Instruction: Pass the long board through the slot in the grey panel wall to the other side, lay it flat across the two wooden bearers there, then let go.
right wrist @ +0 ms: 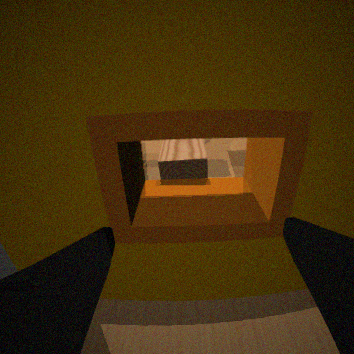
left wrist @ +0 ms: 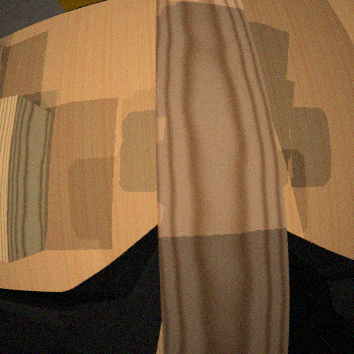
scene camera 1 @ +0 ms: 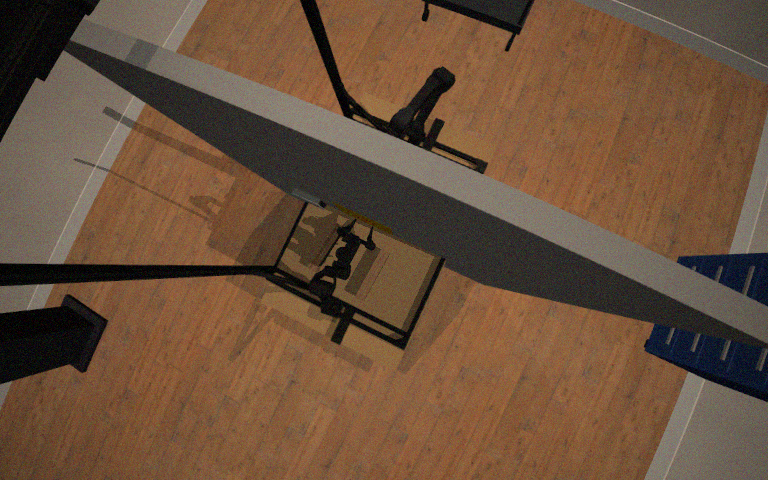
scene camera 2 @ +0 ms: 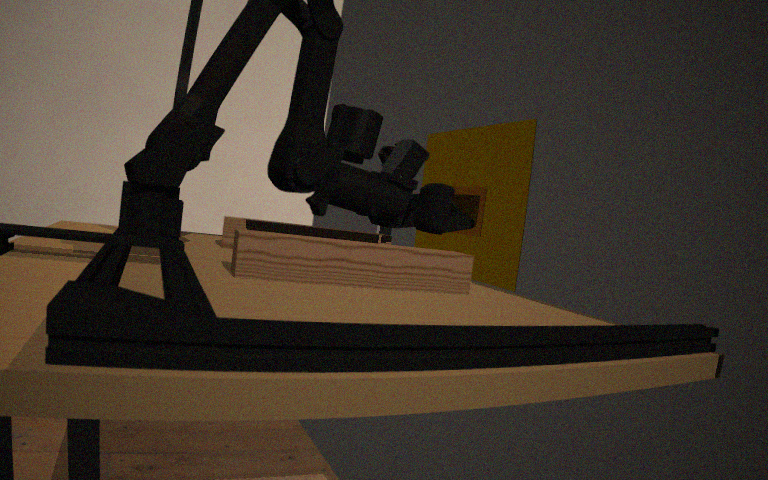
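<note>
The long board [left wrist: 218,158] runs lengthwise between the fingers of my left gripper [left wrist: 208,227], which is shut on it above the far table [left wrist: 88,63]. Through the slot, the right wrist view shows the board's dark end face [right wrist: 182,169] at the slot's far mouth. The slot frame [right wrist: 197,124] sits in a yellow panel [right wrist: 175,53] [scene camera 2: 487,157] of the grey wall [scene camera 1: 430,167] [scene camera 2: 477,57]. My right gripper [scene camera 1: 360,230] [scene camera 2: 468,210] [right wrist: 199,232] is open and empty, pointing at the slot from close by. Two wooden bearers, the near one [scene camera 2: 349,264] and the far one [scene camera 2: 234,224], lie on the table behind it.
A striped wooden block [left wrist: 24,175] stands at the left in the left wrist view. Black frame rails [scene camera 2: 382,343] edge the right arm's table [scene camera 2: 334,305] [scene camera 1: 401,286]. The left arm [scene camera 1: 425,105] stands beyond the wall.
</note>
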